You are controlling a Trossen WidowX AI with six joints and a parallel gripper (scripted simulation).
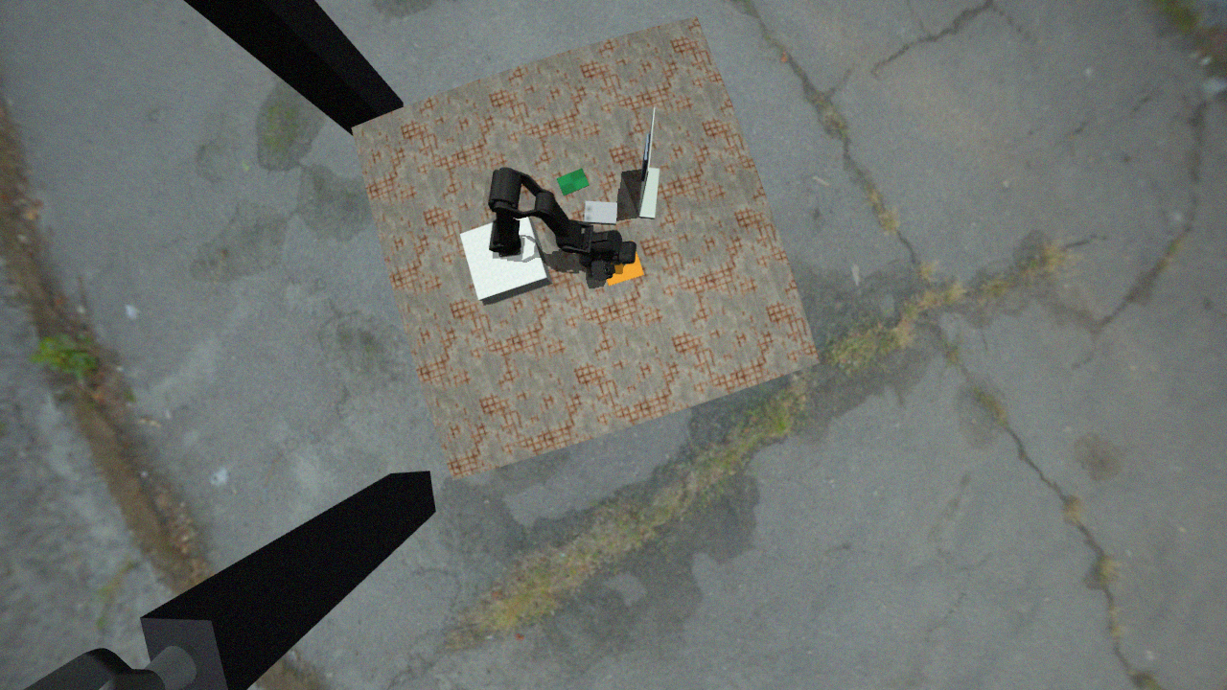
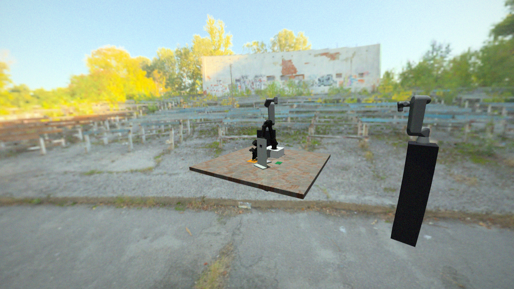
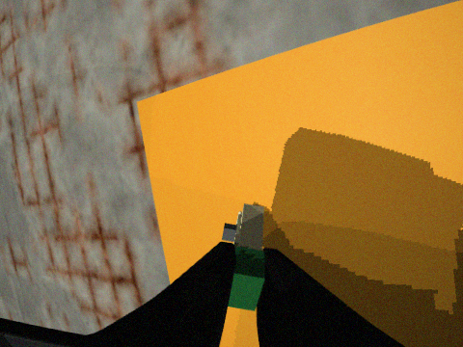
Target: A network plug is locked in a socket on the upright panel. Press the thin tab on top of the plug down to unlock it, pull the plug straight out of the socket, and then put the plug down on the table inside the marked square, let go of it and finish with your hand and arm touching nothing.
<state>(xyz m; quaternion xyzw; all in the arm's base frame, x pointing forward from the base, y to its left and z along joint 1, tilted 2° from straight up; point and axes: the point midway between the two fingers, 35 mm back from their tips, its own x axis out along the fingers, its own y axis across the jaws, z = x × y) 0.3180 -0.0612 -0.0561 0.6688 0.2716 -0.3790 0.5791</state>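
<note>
Right now my gripper tip is right at the green network plug. Round my gripper tip: upright panel 9 cm ahead, 22 cm to the left, 12 cm above; then orange marked square 1 cm behind, 2 cm below; then grey block 5 cm behind, 17 cm to the left, 1 cm below.
</note>
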